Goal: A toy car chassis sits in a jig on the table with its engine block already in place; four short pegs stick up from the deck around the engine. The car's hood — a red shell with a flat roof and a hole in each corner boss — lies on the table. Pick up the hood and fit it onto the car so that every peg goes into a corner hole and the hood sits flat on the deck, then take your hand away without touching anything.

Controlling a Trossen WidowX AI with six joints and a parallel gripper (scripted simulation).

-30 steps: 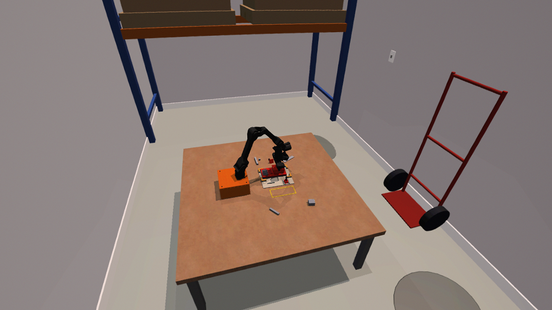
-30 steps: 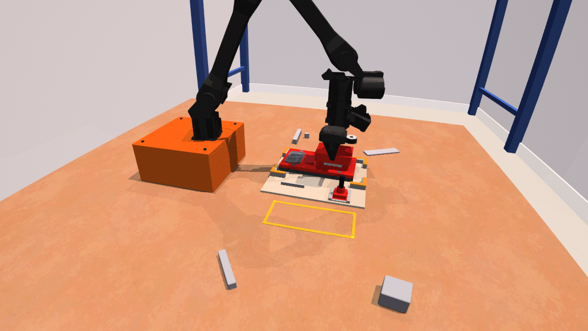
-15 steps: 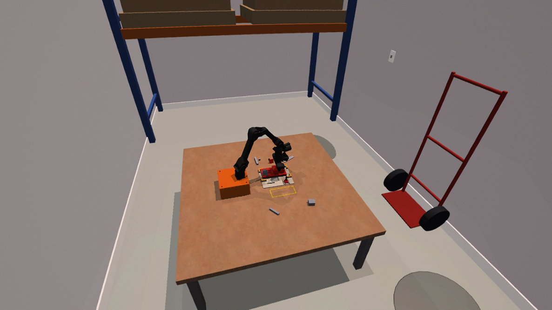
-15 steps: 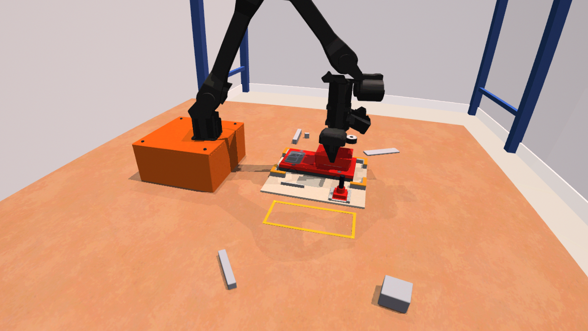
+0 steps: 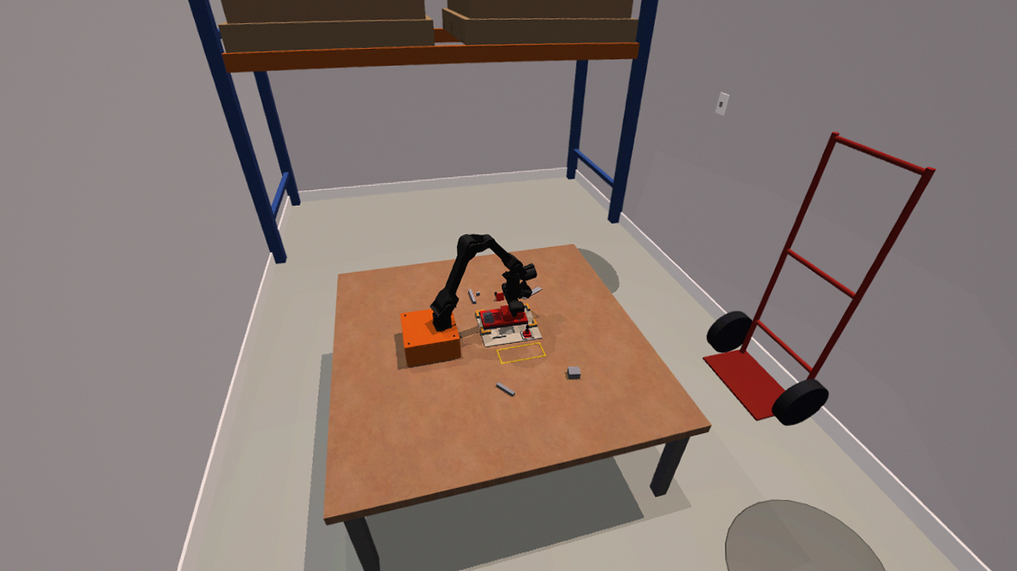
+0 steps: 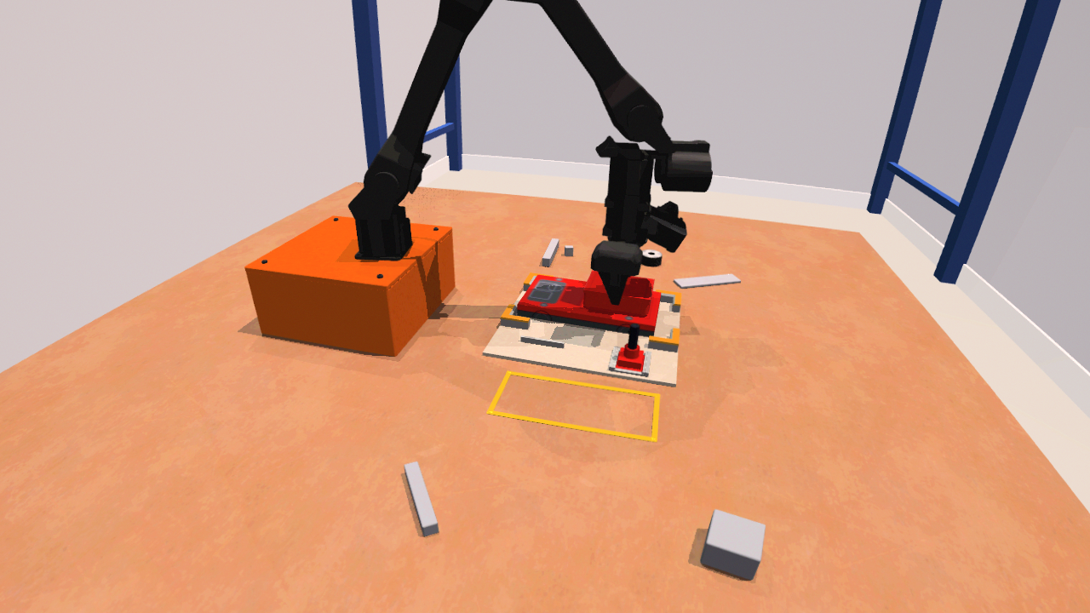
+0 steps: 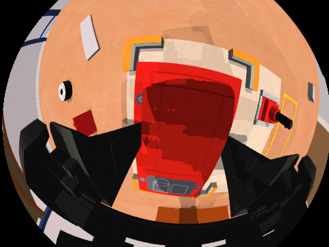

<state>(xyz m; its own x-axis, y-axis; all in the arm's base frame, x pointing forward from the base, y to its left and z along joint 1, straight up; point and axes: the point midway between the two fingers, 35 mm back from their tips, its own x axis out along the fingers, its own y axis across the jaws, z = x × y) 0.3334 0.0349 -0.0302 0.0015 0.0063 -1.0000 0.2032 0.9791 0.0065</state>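
Right now my gripper tip is right at the red hood. The rest, counted from my gripper tip: black wheel 8 cm ahead, 21 cm to the left, 3 cm below; then grey engine block 1 cm to the left, 2 cm below; then cream jig 3 cm behind, 2 cm to the right, 3 cm below.
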